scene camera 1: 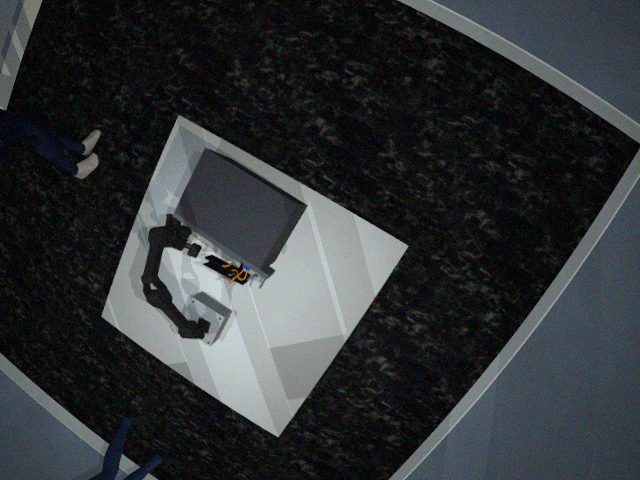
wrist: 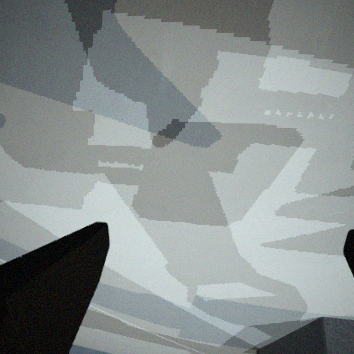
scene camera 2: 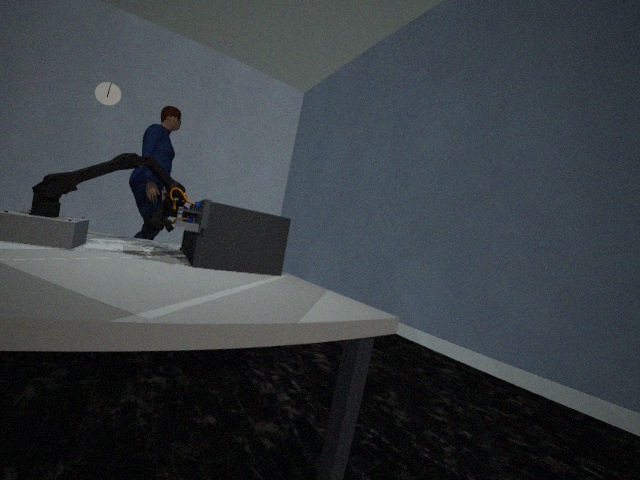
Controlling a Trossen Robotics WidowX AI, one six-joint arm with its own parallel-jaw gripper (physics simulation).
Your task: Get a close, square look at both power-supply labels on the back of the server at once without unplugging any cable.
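Places are measured from the arm's base along level axes (x ahead, y left, z up), in metres.
Pixels of known places: gripper, fingertip midpoint: (scene camera 1: 187,249) (wrist: 228,238) (scene camera 2: 142,236); arm's base, link origin: (scene camera 1: 203,325) (scene camera 2: 44,215).
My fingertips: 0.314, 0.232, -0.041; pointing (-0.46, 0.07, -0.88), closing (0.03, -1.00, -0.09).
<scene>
Ahead of a thing's pixels: the offset from my fingertips to its top centre, as dx, dy, dz. "*": to the spot under its first point. Level surfaces: height alone.
The server is a dark grey box (scene camera 1: 242,206) (scene camera 2: 245,240) on the white table. Orange cables @[* +0.074, -0.348, +0.148] (scene camera 1: 238,273) (scene camera 2: 178,192) and blue plugs @[* +0.120, -0.374, +0.167] (scene camera 1: 245,267) (scene camera 2: 197,205) are at its back, on the side facing the arm's base. My gripper (scene camera 1: 183,236) (scene camera 2: 168,225) (wrist: 228,238) is open and empty, beside the other end of that back side, tipped downward above the table. In the wrist view the two black fingers stand wide apart over table top patterned with light and shadow. The power-supply labels cannot be made out in any view.
The arm's grey base block (scene camera 1: 222,329) (scene camera 2: 46,229) stands on the table @[dz -0.041] (scene camera 1: 310,310) (scene camera 2: 232,304). A dark grey block corner (wrist: 335,335) shows at the wrist view's lower right. A person in blue (scene camera 2: 157,147) stands beyond the arm. Blue-clad legs (scene camera 1: 46,147) show beside the table.
</scene>
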